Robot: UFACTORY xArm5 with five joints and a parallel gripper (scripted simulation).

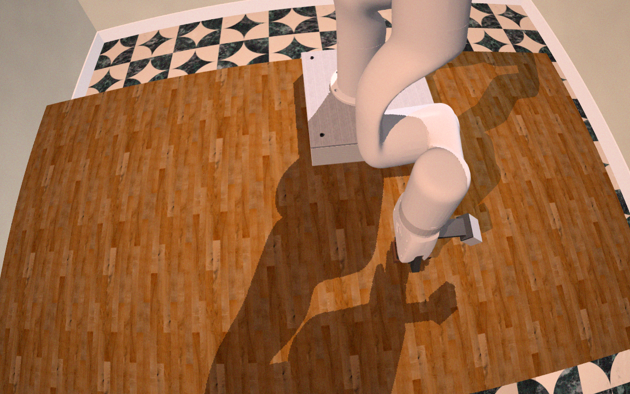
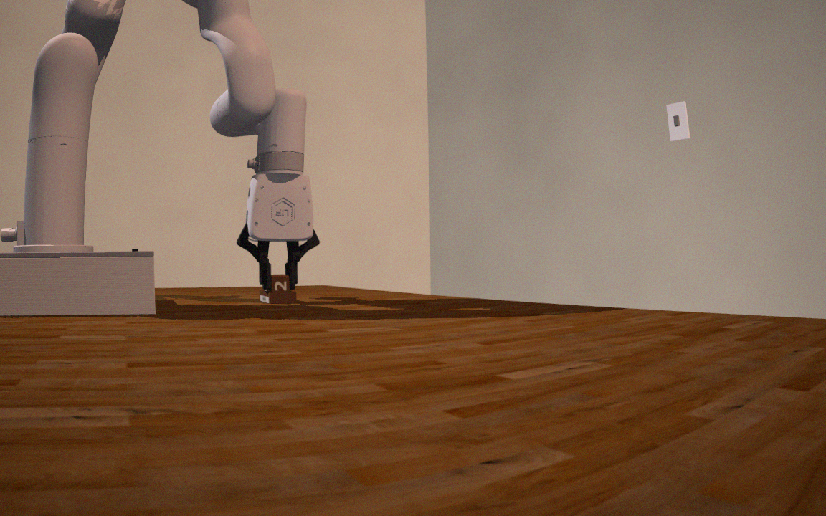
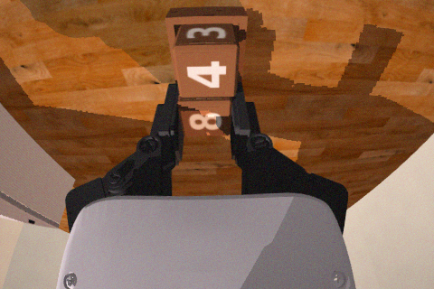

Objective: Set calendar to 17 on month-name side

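Now: hand 3 cm above the brown tray and 2 cm to the right of it.
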